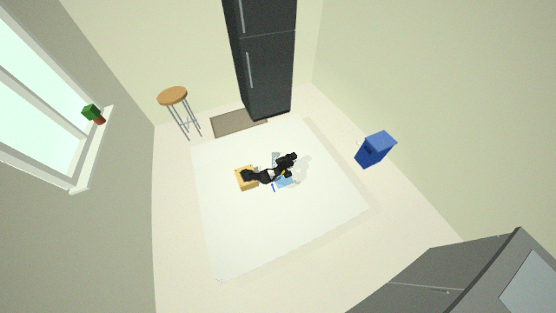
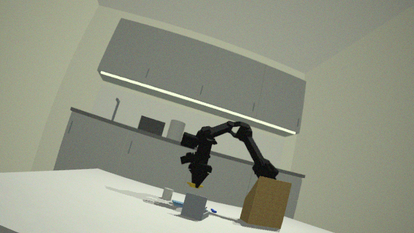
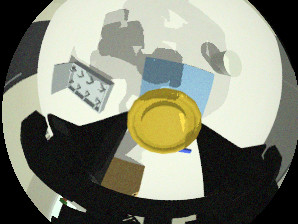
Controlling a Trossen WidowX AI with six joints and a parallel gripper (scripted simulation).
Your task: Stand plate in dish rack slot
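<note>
Now: the grey dish rack 180 mm to the left of my gripper tip, 70 mm below it and 30 mm ahead of it. The rest, counted from my gripper tip: small white cup: 110 mm to the right, 80 mm ahead, 70 mm below; then yellow plate: 10 mm above; then blue utensil: 130 mm behind, 90 mm below, 30 mm to the right.
</note>
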